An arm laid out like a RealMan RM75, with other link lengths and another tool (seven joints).
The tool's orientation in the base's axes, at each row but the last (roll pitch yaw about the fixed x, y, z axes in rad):
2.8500, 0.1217, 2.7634
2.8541, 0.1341, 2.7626
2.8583, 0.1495, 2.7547
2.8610, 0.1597, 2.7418
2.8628, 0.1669, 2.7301
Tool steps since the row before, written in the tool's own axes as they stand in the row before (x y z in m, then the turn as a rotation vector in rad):
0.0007, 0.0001, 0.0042, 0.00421, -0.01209, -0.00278
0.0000, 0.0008, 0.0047, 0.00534, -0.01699, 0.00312
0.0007, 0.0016, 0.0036, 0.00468, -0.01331, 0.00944
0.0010, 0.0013, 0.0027, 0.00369, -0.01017, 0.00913
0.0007, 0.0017, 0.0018, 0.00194, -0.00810, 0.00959
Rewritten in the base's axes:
0.0003, 0.0013, -0.0040, -0.00836, -0.01000, -0.00132
0.0013, 0.0017, -0.0042, -0.00965, -0.01274, -0.00845
0.0007, 0.0024, -0.0031, -0.00635, -0.00836, -0.01334
0.0002, 0.0021, -0.0024, -0.00448, -0.00597, -0.01203
0.0004, 0.0021, -0.0014, -0.00207, -0.00471, -0.01161

